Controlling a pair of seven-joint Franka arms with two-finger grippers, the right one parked.
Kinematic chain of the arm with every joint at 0, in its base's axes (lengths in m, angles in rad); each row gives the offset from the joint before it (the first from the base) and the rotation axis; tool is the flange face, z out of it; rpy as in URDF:
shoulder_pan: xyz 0 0 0.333 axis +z
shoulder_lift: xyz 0 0 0 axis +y
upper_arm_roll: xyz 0 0 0.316 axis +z
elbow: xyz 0.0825 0 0 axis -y
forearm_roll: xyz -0.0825 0 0.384 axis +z
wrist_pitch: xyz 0 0 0 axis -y
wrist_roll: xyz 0.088 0 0 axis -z
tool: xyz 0 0 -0.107 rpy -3.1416 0 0
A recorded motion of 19 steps. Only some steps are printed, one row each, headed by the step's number.
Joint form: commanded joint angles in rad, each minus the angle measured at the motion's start. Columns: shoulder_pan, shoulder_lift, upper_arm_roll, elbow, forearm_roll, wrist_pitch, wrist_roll.
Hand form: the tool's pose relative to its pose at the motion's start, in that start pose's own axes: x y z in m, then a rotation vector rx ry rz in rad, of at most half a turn. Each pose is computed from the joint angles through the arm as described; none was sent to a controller.
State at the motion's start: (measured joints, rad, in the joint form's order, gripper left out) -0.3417 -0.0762 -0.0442 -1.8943 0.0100 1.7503 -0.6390
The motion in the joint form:
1: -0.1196 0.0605 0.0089 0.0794 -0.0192 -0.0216 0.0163
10: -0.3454 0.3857 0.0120 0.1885 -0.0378 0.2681 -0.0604
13: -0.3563 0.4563 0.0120 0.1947 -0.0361 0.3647 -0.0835
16: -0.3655 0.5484 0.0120 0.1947 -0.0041 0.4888 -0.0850
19: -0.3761 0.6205 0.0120 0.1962 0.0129 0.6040 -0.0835
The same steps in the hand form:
1: -0.0245 0.0590 -0.0050 -0.0099 -0.0102 0.1238
10: -0.0574 0.2223 0.1076 -0.0705 0.0292 0.2587
13: -0.0523 0.2407 0.1410 -0.0945 0.0501 0.2444
16: -0.0457 0.2578 0.1900 -0.1021 0.0901 0.2664
19: -0.0443 0.2719 0.2265 -0.1289 0.1276 0.2883

